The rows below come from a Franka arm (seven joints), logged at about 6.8 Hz.
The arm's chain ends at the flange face. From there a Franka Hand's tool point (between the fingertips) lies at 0.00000 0.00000 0.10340 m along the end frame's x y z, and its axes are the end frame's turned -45 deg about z.
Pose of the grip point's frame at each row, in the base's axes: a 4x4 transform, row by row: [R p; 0 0 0 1], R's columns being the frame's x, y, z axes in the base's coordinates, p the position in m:
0.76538 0.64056 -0.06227 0.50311; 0.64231 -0.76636 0.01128 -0.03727; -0.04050 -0.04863 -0.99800 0.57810; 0 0 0 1
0.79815 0.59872 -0.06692 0.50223; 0.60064 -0.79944 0.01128 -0.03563; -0.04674 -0.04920 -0.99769 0.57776; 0 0 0 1
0.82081 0.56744 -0.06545 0.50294; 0.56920 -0.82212 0.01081 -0.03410; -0.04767 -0.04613 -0.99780 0.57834; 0 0 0 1
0.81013 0.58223 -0.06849 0.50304; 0.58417 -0.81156 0.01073 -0.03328; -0.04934 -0.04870 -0.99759 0.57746; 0 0 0 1
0.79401 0.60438 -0.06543 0.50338; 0.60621 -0.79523 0.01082 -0.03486; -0.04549 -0.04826 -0.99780 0.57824; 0 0 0 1
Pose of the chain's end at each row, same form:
0.99415 -0.08826 -0.06227 0.50955; -0.08772 -0.99608 0.01128 -0.03844; -0.06302 -0.00575 -0.99800 0.68129; 0 0 0 1
0.98774 -0.14102 -0.06692 0.50915; -0.14057 -0.99001 0.01128 -0.03680; -0.06784 -0.00174 -0.99769 0.68092; 0 0 0 1
0.98164 -0.17916 -0.06545 0.50971; -0.17884 -0.98381 0.01081 -0.03522; -0.06633 0.00109 -0.99780 0.68151; 0 0 0 1
0.98455 -0.16115 -0.06849 0.51012; -0.16079 -0.98693 0.01073 -0.03439; -0.06932 0.00045 -0.99759 0.68061; 0 0 0 1
0.98881 -0.13409 -0.06543 0.51015; -0.13366 -0.99097 0.01082 -0.03598; -0.06629 -0.00196 -0.99780 0.68141; 0 0 0 1

